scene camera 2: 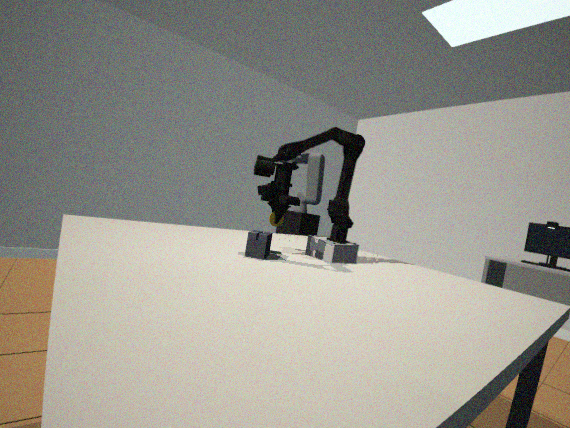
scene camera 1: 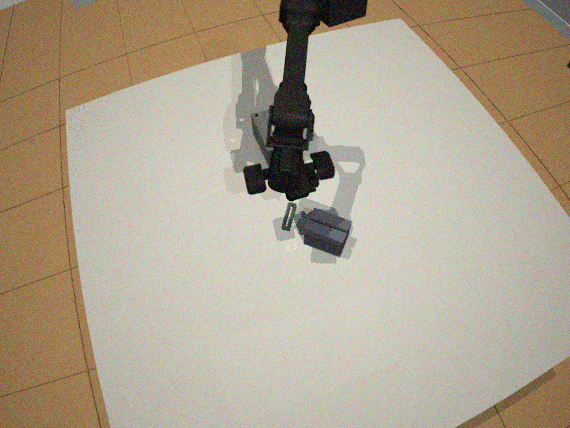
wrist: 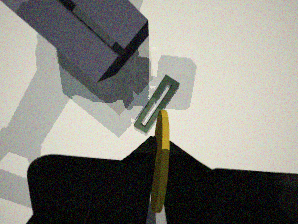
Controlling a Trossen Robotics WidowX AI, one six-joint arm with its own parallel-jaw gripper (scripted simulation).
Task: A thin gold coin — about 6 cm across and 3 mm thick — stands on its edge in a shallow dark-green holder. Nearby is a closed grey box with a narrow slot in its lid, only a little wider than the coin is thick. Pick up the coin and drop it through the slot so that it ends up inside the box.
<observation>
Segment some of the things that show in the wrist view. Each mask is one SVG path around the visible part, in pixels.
My gripper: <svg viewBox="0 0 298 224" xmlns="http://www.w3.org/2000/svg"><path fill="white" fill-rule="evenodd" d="M170 141L168 181L164 200L167 224L298 224L298 174L217 167L210 169ZM156 136L150 136L122 160L65 156L60 154L47 154L33 160L29 164L27 171L33 214L26 224L146 224L156 161Z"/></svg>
A gold coin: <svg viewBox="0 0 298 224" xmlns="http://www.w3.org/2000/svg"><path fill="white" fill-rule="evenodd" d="M166 110L159 110L154 135L157 140L157 152L151 188L151 207L153 213L161 213L163 209L168 181L170 133L169 118Z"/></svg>
</observation>
